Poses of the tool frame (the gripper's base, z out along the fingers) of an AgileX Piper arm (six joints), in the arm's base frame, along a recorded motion.
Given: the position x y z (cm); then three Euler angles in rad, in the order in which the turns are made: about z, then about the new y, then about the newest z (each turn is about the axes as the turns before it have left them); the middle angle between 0 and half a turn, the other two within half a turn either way.
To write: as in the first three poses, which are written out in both.
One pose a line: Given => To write
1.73 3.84 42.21 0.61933 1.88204 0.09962 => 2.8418 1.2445 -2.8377 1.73 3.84 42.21
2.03 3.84 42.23 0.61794 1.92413 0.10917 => 2.8543 1.2017 -2.8304 2.03 3.84 42.23
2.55 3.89 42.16 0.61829 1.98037 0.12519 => 2.8615 1.1436 -2.8294 2.55 3.89 42.16
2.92 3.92 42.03 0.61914 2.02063 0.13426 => 2.8712 1.1027 -2.8236 2.92 3.92 42.03
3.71 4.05 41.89 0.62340 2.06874 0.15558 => 2.8639 1.0511 -2.8355 3.71 4.05 41.89
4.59 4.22 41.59 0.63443 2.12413 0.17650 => 2.8646 0.9928 -2.8344 4.59 4.22 41.59
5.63 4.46 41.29 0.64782 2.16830 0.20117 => 2.8560 0.9443 -2.8415 5.63 4.46 41.29
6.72 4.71 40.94 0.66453 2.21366 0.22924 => 2.8470 0.8938 -2.8483 6.72 4.71 40.94
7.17 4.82 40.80 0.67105 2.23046 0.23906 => 2.8453 0.8753 -2.8491 7.17 4.82 40.80
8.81 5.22 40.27 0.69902 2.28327 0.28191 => 2.8300 0.8138 -2.8596 8.81 5.22 40.27
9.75 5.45 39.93 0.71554 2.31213 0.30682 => 2.8229 0.7798 -2.8647 9.75 5.45 39.93
